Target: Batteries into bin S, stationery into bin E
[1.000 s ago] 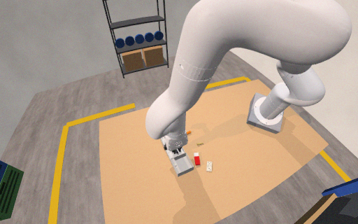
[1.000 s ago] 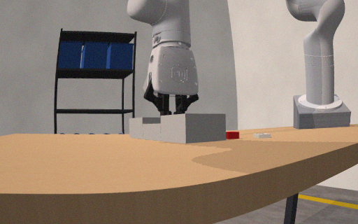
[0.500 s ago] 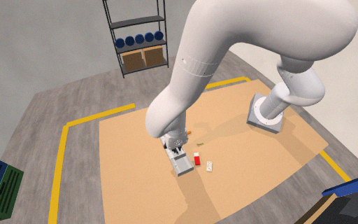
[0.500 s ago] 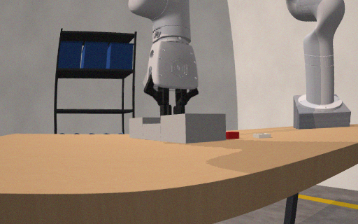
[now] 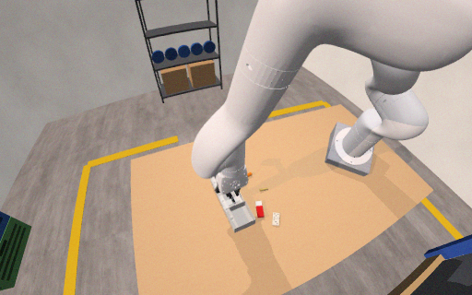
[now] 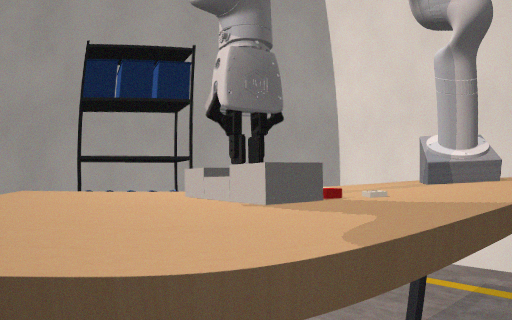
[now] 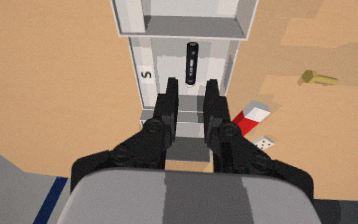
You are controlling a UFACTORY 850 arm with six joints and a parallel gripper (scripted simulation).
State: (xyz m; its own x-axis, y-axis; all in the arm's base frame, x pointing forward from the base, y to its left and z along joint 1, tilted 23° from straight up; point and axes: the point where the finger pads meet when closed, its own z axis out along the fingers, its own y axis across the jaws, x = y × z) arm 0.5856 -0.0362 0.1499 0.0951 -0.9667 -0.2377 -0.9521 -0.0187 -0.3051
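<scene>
Right now the bin is 5 cm below my hand and 1 cm ahead of it. Also, from my hand: black battery: 6 cm below; then eraser: 8 cm behind, 7 cm to the left, 6 cm below; then orange battery: 9 cm to the right, 9 cm behind, 6 cm below.
</scene>
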